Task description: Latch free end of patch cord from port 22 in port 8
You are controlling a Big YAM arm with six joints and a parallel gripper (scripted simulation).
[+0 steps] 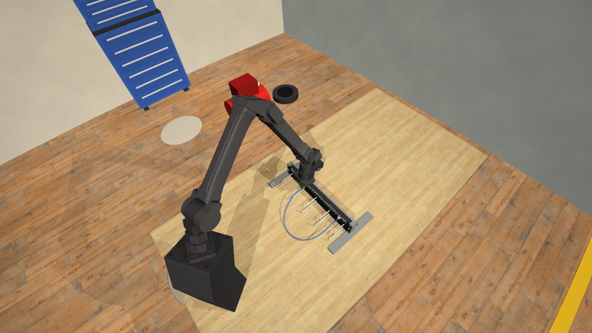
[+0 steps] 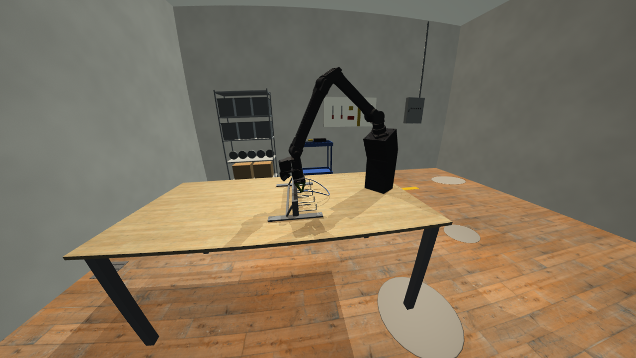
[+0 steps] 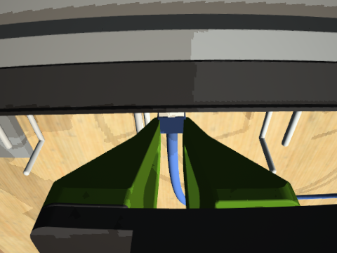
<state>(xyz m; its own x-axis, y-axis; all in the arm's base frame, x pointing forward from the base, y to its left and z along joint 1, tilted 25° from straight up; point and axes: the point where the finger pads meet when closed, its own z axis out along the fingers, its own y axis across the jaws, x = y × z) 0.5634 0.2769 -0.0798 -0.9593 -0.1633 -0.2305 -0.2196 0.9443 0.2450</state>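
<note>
My hand is 2 cm short of the cord plug, 1 cm to the right of it and 1 cm above it.
</note>
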